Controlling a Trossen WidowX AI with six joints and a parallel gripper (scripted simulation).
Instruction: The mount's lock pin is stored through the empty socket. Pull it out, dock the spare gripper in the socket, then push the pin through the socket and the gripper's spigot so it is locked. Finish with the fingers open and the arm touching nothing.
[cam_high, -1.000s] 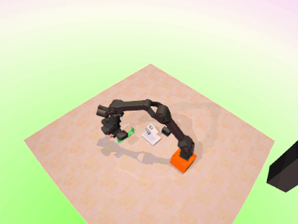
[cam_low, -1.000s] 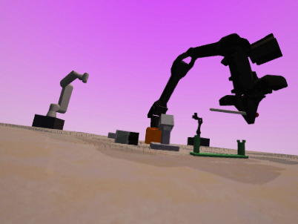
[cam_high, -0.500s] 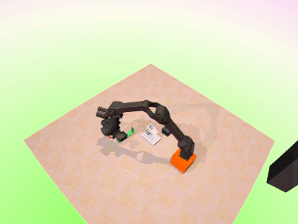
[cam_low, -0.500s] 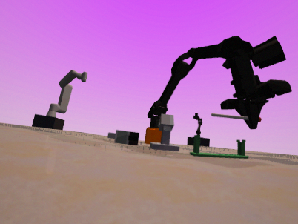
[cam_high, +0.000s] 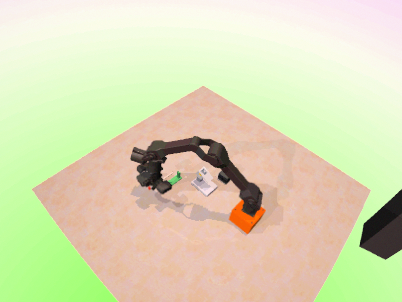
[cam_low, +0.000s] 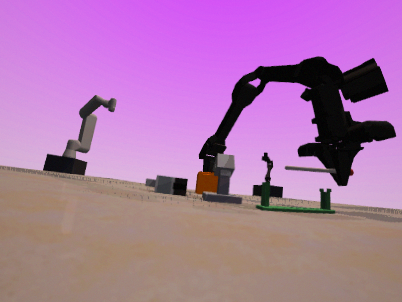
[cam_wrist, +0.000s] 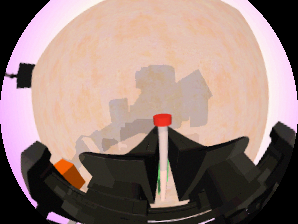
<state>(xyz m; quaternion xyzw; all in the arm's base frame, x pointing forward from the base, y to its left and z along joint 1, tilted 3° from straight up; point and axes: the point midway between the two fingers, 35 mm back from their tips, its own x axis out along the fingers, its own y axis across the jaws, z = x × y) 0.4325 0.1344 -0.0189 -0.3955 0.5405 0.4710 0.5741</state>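
Right now my gripper tip is 20 mm past the green cradle, 100 mm to the left of it and 30 mm above it. From my gripper tip the other things lie so: spare gripper (240 mm behind, 320 mm to the right, 30 mm below); then grey mount (160 mm behind, 190 mm to the right).
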